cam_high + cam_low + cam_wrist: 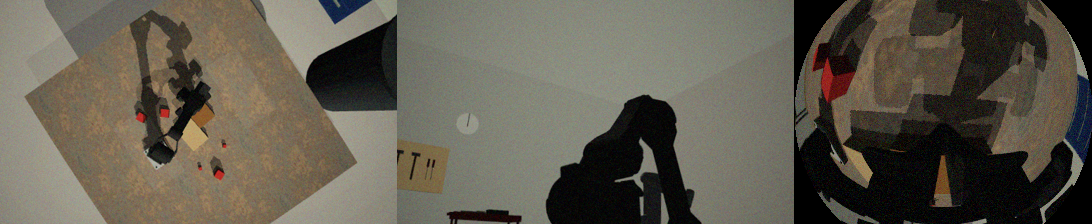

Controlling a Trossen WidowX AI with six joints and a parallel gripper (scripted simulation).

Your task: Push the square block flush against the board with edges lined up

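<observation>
The orange square block is 60 mm to the right of my gripper tip, 10 mm ahead of it and 10 mm above it. Round my gripper tip: tan board (120 mm to the right, 80 mm behind, 10 mm above).
</observation>
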